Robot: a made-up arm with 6 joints. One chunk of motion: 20 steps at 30 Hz.
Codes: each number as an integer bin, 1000 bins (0 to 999) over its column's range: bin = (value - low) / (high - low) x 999, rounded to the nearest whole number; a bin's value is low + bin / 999 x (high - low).
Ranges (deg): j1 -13..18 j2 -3..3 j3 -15..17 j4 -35..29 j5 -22..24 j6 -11..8
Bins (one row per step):
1: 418 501 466 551 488 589
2: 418 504 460 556 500 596
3: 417 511 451 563 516 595
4: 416 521 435 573 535 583
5: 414 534 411 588 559 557
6: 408 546 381 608 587 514
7: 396 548 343 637 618 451
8: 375 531 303 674 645 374
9: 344 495 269 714 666 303
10: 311 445 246 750 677 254
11: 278 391 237 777 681 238
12: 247 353 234 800 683 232
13: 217 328 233 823 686 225
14: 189 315 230 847 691 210
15: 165 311 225 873 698 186
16: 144 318 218 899 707 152
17: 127 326 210 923 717 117
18: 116 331 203 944 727 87
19: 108 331 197 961 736 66
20: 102 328 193 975 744 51
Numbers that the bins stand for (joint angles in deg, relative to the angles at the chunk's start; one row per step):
1: -0.03 0.01 -0.07 0.30 0.47 0.20
2: -0.03 0.03 -0.27 0.62 1.02 0.34
3: -0.06 0.07 -0.55 1.07 1.76 0.32
4: -0.09 0.13 -1.07 1.71 2.63 0.09
5: -0.15 0.21 -1.83 2.67 3.74 -0.41
6: -0.34 0.28 -2.80 3.95 5.03 -1.22
7: -0.71 0.29 -4.01 5.81 6.46 -2.42
8: -1.36 0.19 -5.29 8.18 7.70 -3.89
9: -2.33 -0.03 -6.38 10.74 8.67 -5.24
10: -3.35 -0.33 -7.12 13.05 9.17 -6.17
11: -4.37 -0.65 -7.41 14.78 9.36 -6.47
12: -5.34 -0.88 -7.50 16.25 9.45 -6.59
13: -6.27 -1.03 -7.54 17.72 9.59 -6.72
14: -7.14 -1.11 -7.63 19.26 9.82 -7.01
15: -7.88 -1.13 -7.79 20.93 10.14 -7.46
16: -8.53 -1.09 -8.02 22.59 10.55 -8.11
17: -9.06 -1.04 -8.27 24.13 11.02 -8.77
18: -9.40 -1.01 -8.50 25.48 11.48 -9.35
19: -9.65 -1.01 -8.69 26.57 11.89 -9.74
20: -9.83 -1.03 -8.82 27.46 12.26 -10.03

